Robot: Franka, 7 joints.
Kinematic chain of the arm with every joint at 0, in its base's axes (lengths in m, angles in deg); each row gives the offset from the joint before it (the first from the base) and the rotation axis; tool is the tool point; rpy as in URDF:
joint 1: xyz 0 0 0.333 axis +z
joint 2: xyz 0 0 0 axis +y
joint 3: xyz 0 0 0.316 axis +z
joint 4: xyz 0.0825 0 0 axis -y
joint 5: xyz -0.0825 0 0.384 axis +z
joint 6: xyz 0 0 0 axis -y
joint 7: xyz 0.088 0 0 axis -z
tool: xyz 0 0 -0.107 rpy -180 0 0
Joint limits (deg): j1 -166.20..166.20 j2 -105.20..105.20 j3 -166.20..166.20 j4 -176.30..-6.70 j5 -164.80..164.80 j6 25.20..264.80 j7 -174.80..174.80
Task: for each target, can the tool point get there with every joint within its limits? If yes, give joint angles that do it. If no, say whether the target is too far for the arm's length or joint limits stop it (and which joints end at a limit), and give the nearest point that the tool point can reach.
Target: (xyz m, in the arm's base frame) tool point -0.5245 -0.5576 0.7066
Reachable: yes | joints -116.59 50.16 -49.36 -30.64 -23.54 136.33 -100.82
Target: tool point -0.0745 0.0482 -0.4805
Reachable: no: joint limits stop it (at a limit: joint 2) | nearest point -0.1101 0.0713 -0.3385 | short by 0.148 m
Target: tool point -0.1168 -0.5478 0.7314
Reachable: yes | joints 132.07 -33.21 114.16 -68.42 -77.57 58.14 25.91
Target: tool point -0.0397 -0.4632 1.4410
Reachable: no: too far | nearest point -0.0283 -0.3307 1.1241 | short by 0.344 m
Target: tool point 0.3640 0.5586 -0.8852
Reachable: no: too far | nearest point 0.2537 0.3893 -0.3289 | short by 0.592 m
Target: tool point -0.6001 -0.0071 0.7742
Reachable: yes | joints 107.96 28.35 100.62 -79.69 -73.57 116.63 -60.80
